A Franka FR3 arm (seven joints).
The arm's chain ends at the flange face. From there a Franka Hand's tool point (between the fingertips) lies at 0.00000 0.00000 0.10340 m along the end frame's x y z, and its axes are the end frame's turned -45 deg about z.
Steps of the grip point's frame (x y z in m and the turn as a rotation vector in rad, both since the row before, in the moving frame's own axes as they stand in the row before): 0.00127 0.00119 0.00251 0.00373 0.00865 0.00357; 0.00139 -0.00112 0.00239 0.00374 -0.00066 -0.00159; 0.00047 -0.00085 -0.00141 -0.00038 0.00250 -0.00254; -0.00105 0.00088 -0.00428 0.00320 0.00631 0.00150; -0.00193 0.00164 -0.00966 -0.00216 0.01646 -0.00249; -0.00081 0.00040 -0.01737 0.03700 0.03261 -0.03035
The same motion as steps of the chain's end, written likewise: 0.00138 0.00085 0.00251 0.00875 0.00348 0.00357; 0.00051 -0.00155 0.00239 0.00218 -0.00311 -0.00159; -0.00048 -0.00078 -0.00141 0.00150 0.00204 -0.00254; -0.00035 0.00206 -0.00428 0.00672 0.00220 0.00150; -0.00157 0.00357 -0.00965 0.01011 0.01317 -0.00249; 0.00011 0.00594 -0.01724 0.04922 -0.00310 -0.03035
